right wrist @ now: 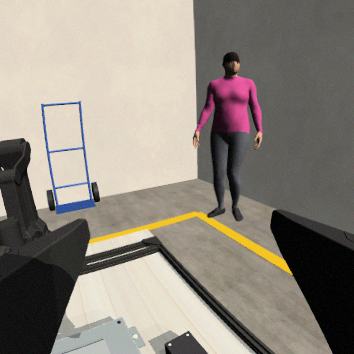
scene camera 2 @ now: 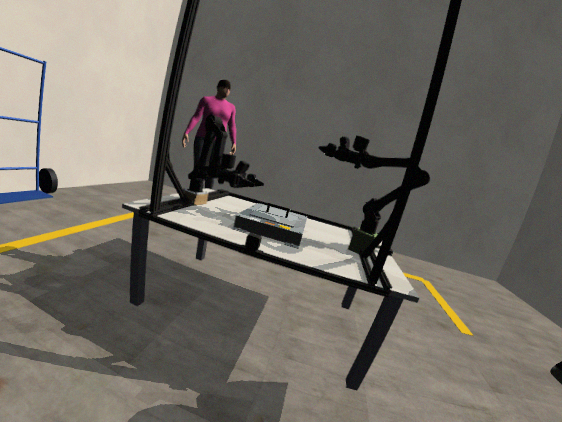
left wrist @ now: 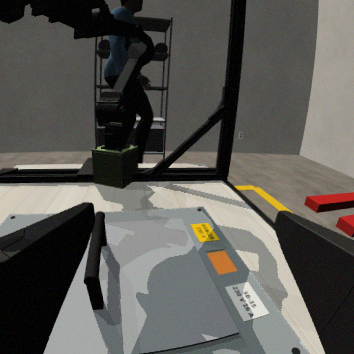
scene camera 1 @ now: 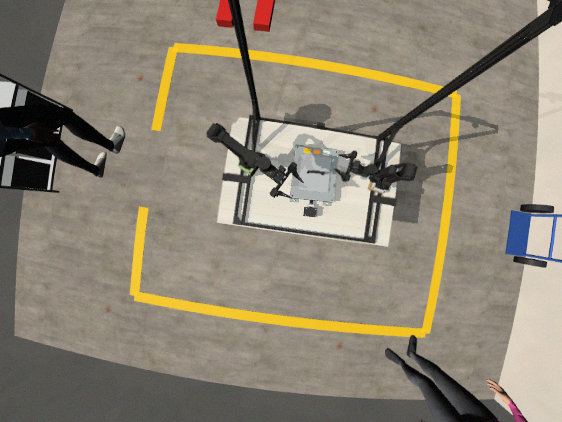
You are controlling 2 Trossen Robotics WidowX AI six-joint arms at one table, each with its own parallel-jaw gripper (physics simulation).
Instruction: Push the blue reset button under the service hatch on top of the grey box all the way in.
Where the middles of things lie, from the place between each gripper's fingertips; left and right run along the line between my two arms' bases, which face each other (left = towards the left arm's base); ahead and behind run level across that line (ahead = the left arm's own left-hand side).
I see the hatch lid (scene camera 1: 315,170) 350 mm below my right hand, 170 mm behind it and 120 mm to the left of it.
I see my left gripper 6 cm short of the hatch lid, 11 cm to the left of it and 11 cm above it.
